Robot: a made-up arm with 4 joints.
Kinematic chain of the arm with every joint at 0, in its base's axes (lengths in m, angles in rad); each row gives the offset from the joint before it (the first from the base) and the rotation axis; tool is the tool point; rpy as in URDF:
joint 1: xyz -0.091 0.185 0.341 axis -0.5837 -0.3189 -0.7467
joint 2: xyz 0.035 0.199 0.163 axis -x
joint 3: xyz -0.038 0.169 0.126 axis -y
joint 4: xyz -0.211 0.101 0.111 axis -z
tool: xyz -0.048 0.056 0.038 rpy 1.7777 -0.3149 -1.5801
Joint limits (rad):
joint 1: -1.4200..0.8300
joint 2: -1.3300..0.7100
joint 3: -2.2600..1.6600
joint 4: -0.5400..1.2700
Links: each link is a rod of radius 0.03 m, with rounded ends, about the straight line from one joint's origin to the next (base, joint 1, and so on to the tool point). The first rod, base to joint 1, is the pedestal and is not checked.
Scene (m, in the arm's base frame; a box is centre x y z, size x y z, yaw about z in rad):
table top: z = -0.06
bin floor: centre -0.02 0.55 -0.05 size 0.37 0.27 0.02 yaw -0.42
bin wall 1: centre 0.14 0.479 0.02 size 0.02 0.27 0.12 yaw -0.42
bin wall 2: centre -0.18 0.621 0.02 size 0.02 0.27 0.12 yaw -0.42
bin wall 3: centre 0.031 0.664 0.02 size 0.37 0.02 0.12 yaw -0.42
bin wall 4: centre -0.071 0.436 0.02 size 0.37 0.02 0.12 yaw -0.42
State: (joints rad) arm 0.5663 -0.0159 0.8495 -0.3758
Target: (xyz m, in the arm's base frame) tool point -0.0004 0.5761 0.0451
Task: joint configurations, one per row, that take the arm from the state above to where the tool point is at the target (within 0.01 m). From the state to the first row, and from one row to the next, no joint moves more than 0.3 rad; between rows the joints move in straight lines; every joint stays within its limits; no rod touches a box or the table.
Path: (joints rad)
1: 0.3676 0.1307 1.1197 -0.4305
2: 0.1689 0.2772 1.3898 -0.4853
3: -0.0298 0.4238 1.6600 -0.5400
4: 0.2568 0.4595 1.5167 -0.4018
5: 0.5434 0.4952 1.3733 -0.2636
6: 0.8300 0.5309 1.2300 -0.1254

